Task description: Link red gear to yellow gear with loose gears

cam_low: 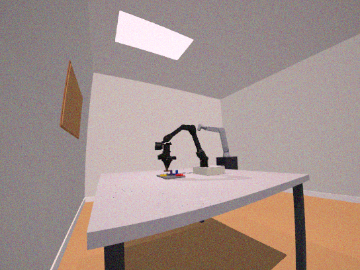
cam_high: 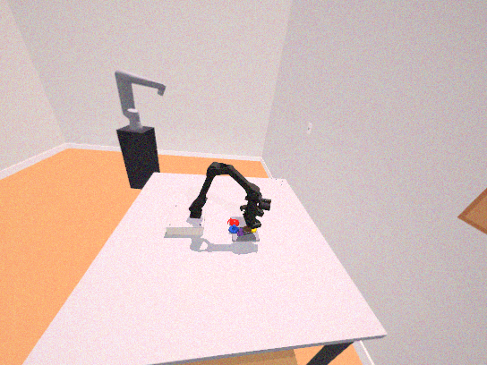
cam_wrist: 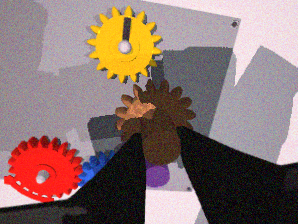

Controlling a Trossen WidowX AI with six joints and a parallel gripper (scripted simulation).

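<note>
The purple gear is 40 mm below my gripper tip, 40 mm behind it and 10 mm to the right of it. The rest, counted from my gripper tip: blue gear (80 mm behind, 40 mm below, 10 mm to the left); yellow gear (50 mm below, 40 mm ahead, 30 mm to the left); brown gear (10 mm below).
</note>
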